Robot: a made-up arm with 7 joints.
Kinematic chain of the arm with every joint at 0, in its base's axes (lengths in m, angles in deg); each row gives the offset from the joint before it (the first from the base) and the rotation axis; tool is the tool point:
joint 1: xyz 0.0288 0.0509 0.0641 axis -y
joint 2: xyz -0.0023 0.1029 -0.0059 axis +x
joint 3: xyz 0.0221 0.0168 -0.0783 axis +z
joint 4: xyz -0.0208 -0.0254 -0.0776 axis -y
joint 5: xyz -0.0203 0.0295 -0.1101 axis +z
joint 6: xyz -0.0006 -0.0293 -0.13 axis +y
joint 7: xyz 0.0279 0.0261 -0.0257 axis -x
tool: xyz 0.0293 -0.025 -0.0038
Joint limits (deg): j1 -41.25..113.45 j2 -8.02..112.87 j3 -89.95..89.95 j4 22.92..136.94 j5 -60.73..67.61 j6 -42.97..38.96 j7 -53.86..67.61
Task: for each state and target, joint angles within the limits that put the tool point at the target. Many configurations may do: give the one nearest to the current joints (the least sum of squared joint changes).
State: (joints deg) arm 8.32 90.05 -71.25 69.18 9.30 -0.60 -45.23
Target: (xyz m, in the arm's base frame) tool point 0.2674 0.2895 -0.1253
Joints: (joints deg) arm 21.51 75.68 -59.96 75.06 11.84 2.66 -47.26
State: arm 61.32 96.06 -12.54 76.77 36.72 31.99 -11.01
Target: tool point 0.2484 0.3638 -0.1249
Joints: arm 14.87 85.03 -56.73 73.05 30.86 36.68 -10.42
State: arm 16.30 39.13 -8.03 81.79 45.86 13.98 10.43
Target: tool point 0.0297 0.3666 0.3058
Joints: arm 59.76 69.40 36.62 83.70 54.95 11.75 9.58
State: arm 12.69 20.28 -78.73 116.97 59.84 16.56 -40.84
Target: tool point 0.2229 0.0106 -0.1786
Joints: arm 13.62 24.42 -71.99 81.31 63.41 23.96 -45.92
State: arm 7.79 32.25 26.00 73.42 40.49 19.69 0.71
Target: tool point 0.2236 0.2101 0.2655
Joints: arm 53.64 33.75 2.16 104.68 36.66 28.02 -4.62
